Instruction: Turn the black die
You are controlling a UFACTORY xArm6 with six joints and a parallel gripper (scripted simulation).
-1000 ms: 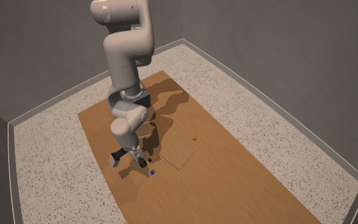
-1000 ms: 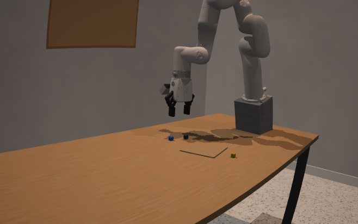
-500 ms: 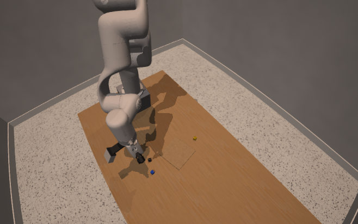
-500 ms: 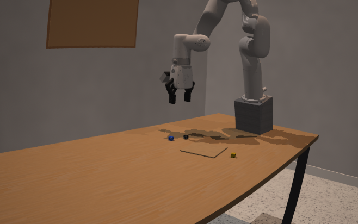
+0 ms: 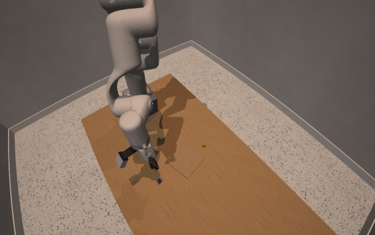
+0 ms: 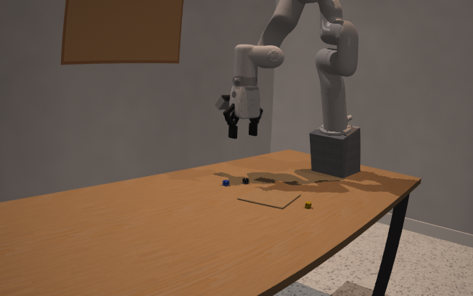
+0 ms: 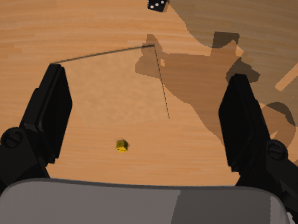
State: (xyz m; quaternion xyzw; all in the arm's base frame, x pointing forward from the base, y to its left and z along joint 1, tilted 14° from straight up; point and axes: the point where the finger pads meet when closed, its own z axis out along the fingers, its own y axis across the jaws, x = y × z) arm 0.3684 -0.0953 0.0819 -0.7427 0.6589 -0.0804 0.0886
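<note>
My gripper is now 29 cm to the right of the yellow die and 15 cm above it. The rest, counted from my hand: tan mat: 2 cm ahead, 16 cm to the left, 16 cm below; then black die: 1 cm behind, 1 cm to the left, 15 cm below; then blue die: 6 cm ahead, 15 cm below.
</note>
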